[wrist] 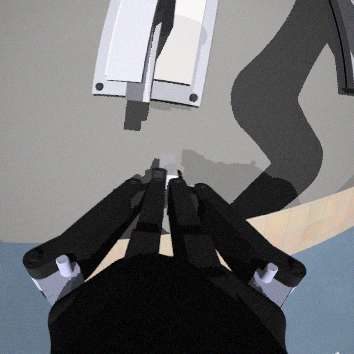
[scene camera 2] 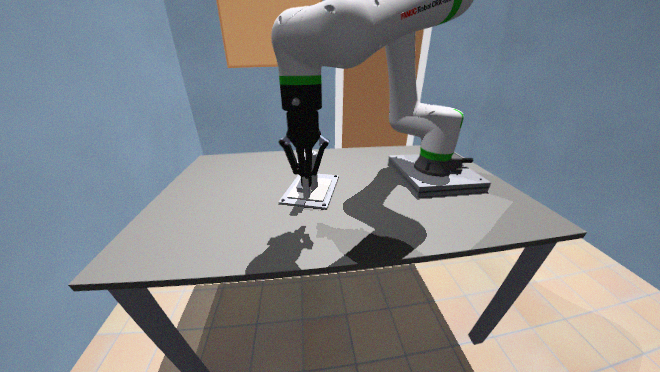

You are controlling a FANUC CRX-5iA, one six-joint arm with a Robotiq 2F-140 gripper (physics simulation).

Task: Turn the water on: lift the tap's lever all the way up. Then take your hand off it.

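Places are measured from the arm's base along level axes (x ahead, y left, z up), in metres.
Pixels of known places: gripper, fingertip midpoint: (wrist: 165, 163) (scene camera 2: 307, 196); arm's base, origin of the base link: (scene camera 2: 431, 168).
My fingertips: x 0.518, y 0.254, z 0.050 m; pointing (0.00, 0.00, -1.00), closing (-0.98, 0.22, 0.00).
Note:
Ahead of a thing's pixels: the offset from my fingertips to its top centre. "*": to the spot under its first point. Level surfaces: height alone.
The tap {* 0.053 m down, 0.025 m back, 0.178 m right} (scene camera 2: 315, 182) stands on its white base plate {* 0.084 m down, 0.075 m back, 0.153 m right} (scene camera 2: 329, 192) (wrist: 172, 96), largely hidden behind my gripper in the scene view. A narrow grey-white part of the tap (wrist: 146, 87) shows over the plate near the top of the wrist view. The lever cannot be made out clearly, so its angle cannot be told. My gripper (scene camera 2: 306, 187) (wrist: 165, 163) is shut and empty, pointing down. In the scene view its fingertips are low at the front of the tap. Whether they touch the lever or the spout is hidden.
The grey table {0.092 m down} (scene camera 2: 200, 215) (wrist: 50, 150) carries the tap's plate near its middle. The arm's base (scene camera 2: 452, 189) stands on the right part of the table in the scene view. Dark arm shadows fall across the table's front. Blue walls stand behind and at the sides.

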